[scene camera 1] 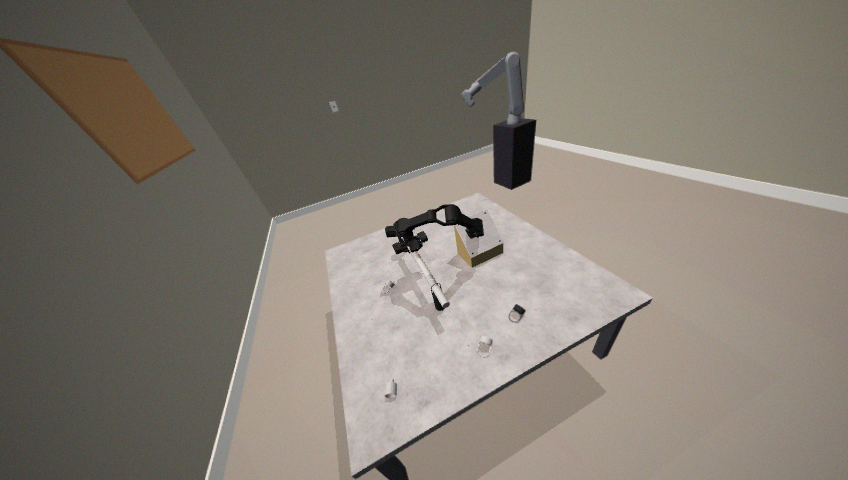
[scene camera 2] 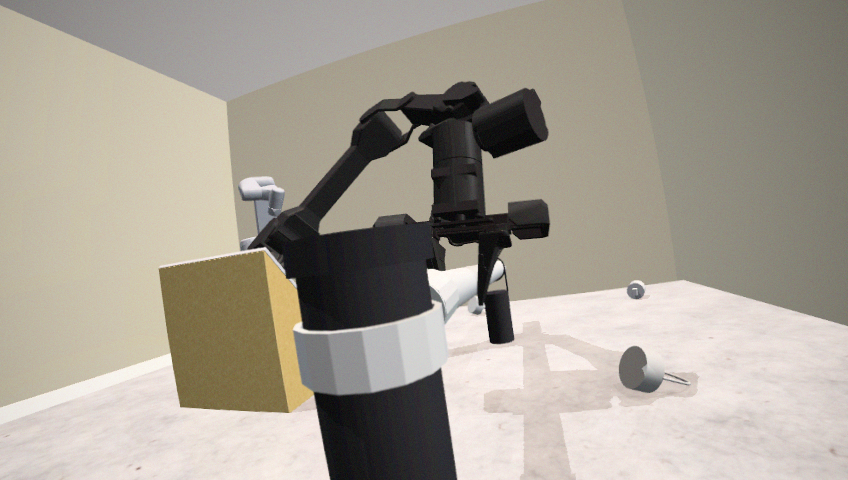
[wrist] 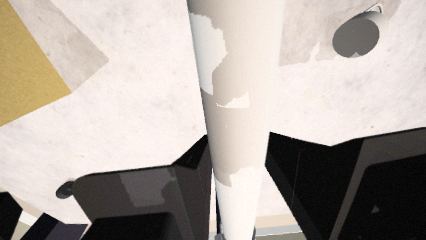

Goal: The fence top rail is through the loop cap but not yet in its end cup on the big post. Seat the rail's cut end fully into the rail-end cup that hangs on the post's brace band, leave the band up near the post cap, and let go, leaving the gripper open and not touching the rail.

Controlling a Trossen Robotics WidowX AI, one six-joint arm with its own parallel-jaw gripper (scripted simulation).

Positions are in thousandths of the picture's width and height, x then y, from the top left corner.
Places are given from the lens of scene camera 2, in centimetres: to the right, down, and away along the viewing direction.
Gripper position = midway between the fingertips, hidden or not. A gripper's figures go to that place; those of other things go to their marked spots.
gripper (scene camera 2: 545,639): 4, 7, 36
white top rail (scene camera 2: 550,582): 4, 4, 31
grey cap (scene camera 2: 758,770): 23, 14, 35
small black post (scene camera 2: 587,634): 14, 12, 64
The marked spots on the white top rail and the grey cap are 22 cm apart.
